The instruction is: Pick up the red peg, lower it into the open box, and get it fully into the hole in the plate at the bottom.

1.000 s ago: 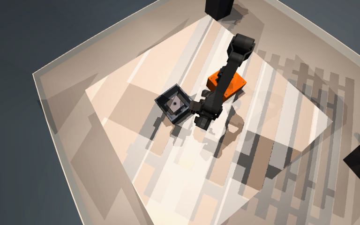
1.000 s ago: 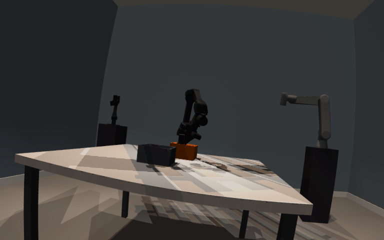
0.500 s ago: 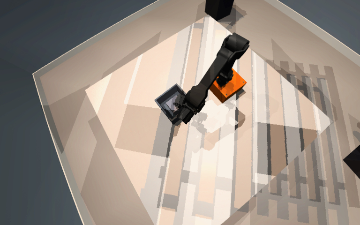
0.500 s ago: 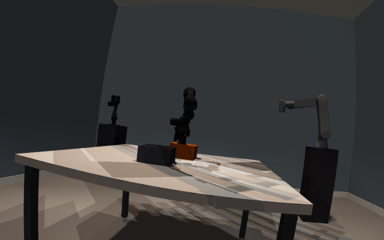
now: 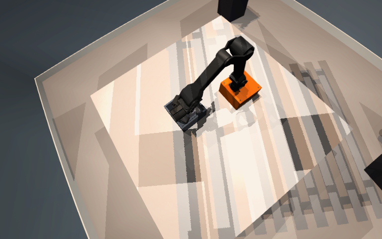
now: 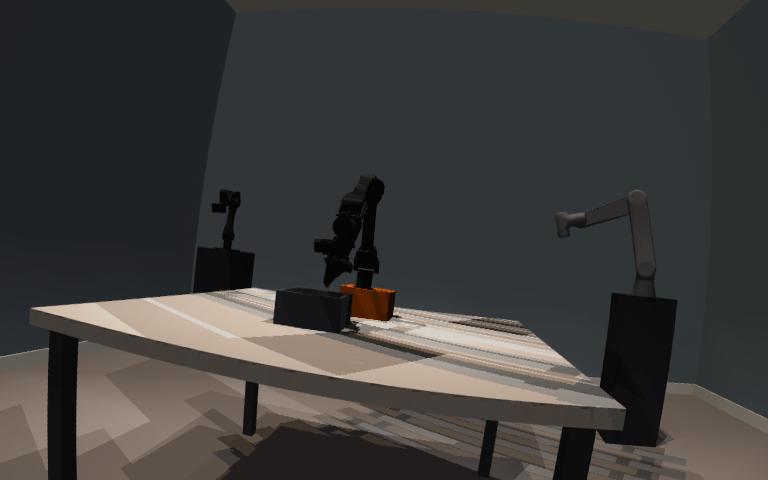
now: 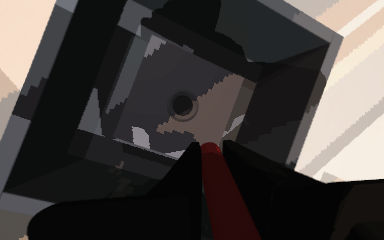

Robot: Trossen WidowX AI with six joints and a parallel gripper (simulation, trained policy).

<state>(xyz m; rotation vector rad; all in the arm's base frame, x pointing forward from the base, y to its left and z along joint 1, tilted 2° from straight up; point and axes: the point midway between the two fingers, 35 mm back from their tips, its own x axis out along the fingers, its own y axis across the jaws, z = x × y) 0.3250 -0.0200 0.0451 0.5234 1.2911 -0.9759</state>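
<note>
Right now my gripper tip is 30 mm below the red peg and 10 mm to the right of it. The rest, counted from my gripper tip: pale plate: 80 mm below, 20 mm to the right, 10 mm ahead; dark grey box: 100 mm below, 20 mm to the right, 10 mm ahead.
</note>
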